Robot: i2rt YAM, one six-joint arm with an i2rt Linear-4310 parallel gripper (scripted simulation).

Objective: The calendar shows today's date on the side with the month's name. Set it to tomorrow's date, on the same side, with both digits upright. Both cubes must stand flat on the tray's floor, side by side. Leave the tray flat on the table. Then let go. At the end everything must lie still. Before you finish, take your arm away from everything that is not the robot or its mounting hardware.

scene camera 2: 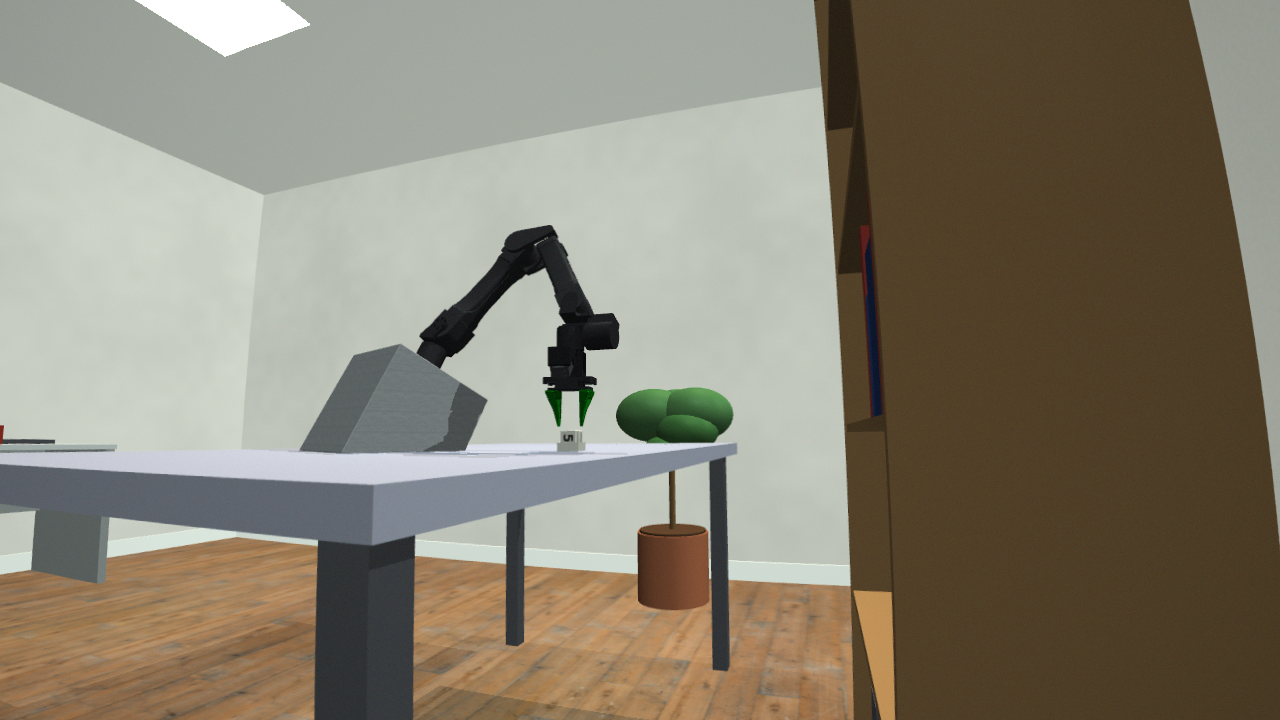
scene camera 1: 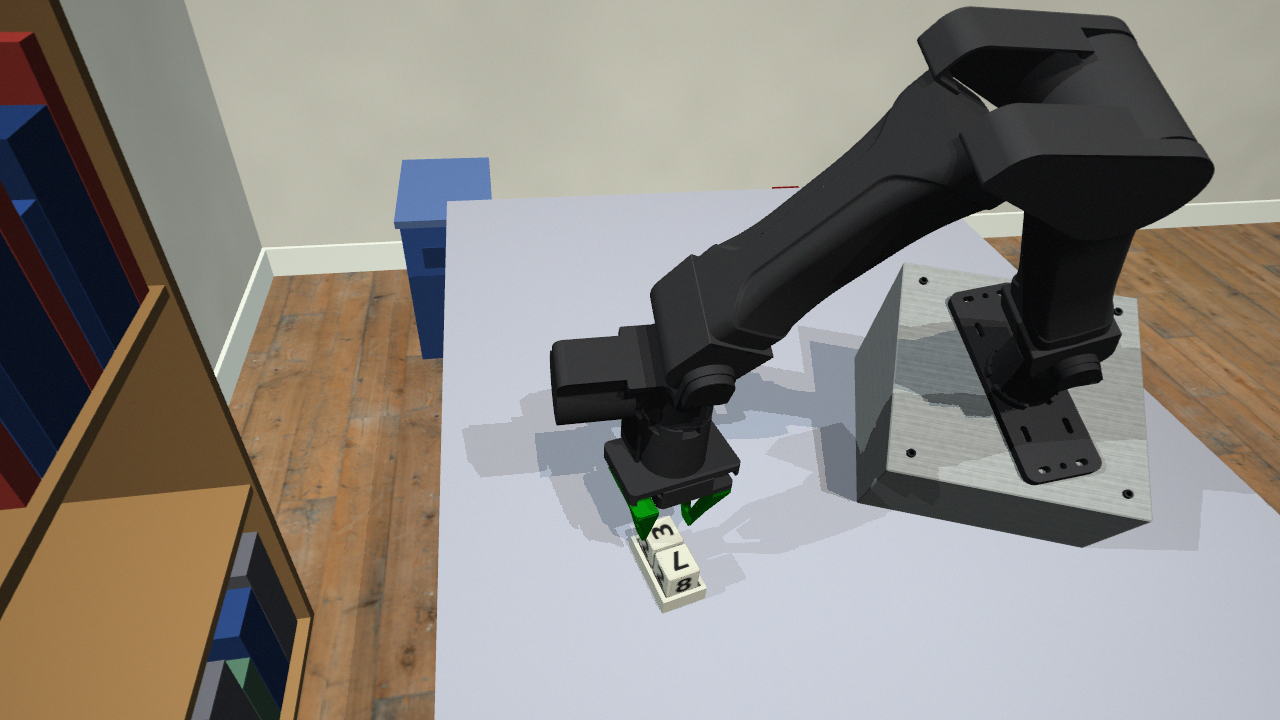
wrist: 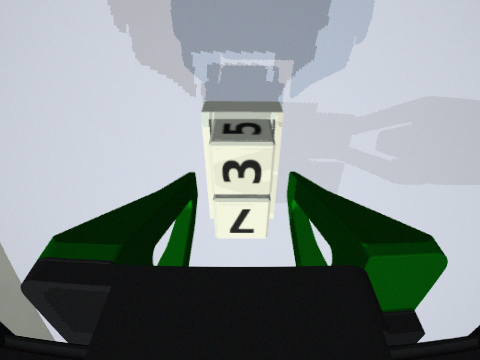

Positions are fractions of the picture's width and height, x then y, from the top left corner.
Labels:
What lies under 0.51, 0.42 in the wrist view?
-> A cube.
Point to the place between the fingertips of my gripper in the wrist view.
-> At 0.51, 0.51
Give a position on a cube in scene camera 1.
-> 0.52, 0.74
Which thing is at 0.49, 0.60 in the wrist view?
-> A cube.

